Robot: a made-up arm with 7 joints.
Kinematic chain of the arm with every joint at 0, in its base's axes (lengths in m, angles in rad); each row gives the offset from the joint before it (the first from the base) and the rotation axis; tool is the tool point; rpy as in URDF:
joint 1: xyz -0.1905 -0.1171 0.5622 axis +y
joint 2: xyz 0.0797 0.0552 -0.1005 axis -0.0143 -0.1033 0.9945
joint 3: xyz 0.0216 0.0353 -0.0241 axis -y
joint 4: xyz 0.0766 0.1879 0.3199 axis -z
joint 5: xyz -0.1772 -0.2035 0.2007 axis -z
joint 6: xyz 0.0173 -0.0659 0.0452 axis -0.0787 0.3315 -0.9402
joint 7: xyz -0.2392 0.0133 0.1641 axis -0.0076 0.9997 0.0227
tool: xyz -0.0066 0.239 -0.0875 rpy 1.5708 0 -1.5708
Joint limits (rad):
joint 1: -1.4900..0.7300
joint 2: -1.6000..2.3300
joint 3: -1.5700..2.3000
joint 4: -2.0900..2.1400
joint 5: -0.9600..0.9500
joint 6: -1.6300..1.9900
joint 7: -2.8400..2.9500
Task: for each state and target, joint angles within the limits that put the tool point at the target. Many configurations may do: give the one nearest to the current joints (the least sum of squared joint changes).
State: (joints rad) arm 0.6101 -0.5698 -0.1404 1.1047 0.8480 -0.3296 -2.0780
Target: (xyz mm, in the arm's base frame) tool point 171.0 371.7 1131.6
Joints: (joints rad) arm 0.2323 -0.3790 0.0867 1.0223 0.8134 -0.3000 -2.1245
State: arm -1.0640 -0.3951 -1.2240 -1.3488 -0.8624 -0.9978 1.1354
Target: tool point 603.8 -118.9 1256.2
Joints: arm -1.2251 -0.0766 -1.0863 -1.5316 -0.9600 -1.1210 1.1291
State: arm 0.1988 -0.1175 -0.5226 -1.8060 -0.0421 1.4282 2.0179
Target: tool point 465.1 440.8 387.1
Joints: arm 0.7300 0.1652 -0.8684 -1.7461 0.0181 1.6777 1.9130
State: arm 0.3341 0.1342 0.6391 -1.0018 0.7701 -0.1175 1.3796
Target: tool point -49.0 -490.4 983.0
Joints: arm 0.5953 0.4715 0.4732 -1.2582 0.4489 -0.4775 1.4035
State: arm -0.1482 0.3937 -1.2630 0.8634 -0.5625 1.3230 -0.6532
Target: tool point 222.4 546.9 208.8
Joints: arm 0.3615 0.4482 -1.5700 1.0345 -0.6396 1.2665 -0.6240
